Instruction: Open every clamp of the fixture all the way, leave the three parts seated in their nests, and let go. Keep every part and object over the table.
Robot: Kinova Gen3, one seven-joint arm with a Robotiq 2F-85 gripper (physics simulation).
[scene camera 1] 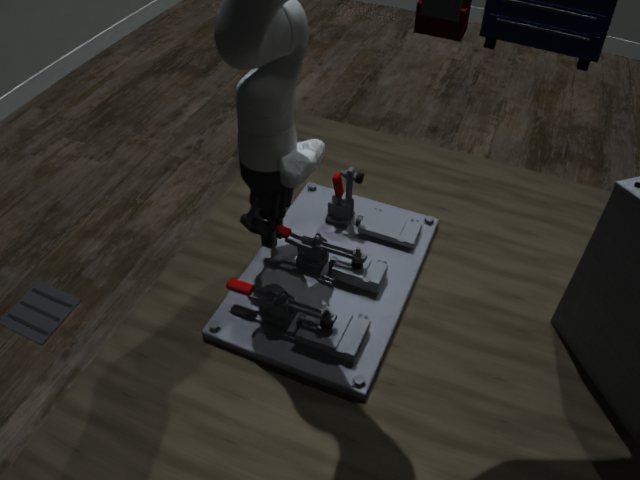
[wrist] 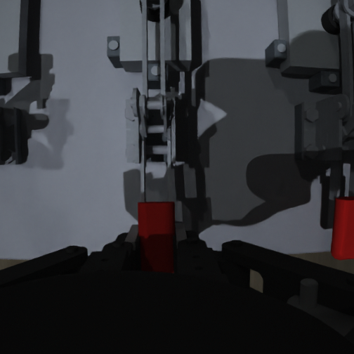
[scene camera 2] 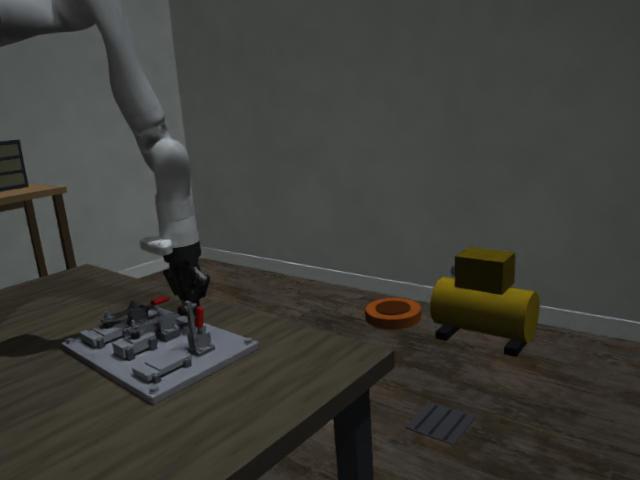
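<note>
My gripper is shut on the red handle of the middle clamp; its fingers press both sides. That clamp's arm lies down over the middle part. The near clamp, with red handle, is also down, over the near part. The far clamp stands open, its arm upright beside its red handle. The far part is uncovered in its nest.
The fixture's pale base plate lies on the wooden table. A large grey block stands at the right in the first scene view. The upright far clamp stands close beside the gripper.
</note>
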